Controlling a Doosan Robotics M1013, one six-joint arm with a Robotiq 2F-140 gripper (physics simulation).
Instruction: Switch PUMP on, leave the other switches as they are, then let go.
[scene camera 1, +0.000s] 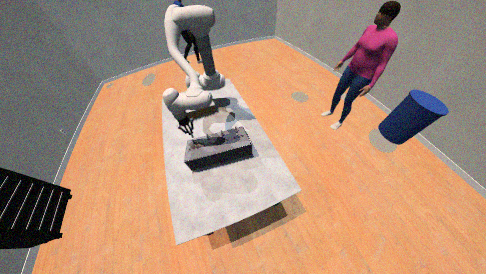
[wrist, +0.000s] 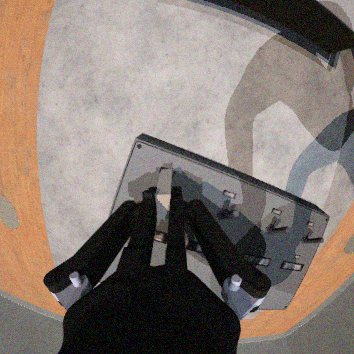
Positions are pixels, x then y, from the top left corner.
Labels:
My gripper (wrist: 166, 179) is 23 cm from the lens. A grey switch panel (wrist: 284, 258): 46 cm from the lens.

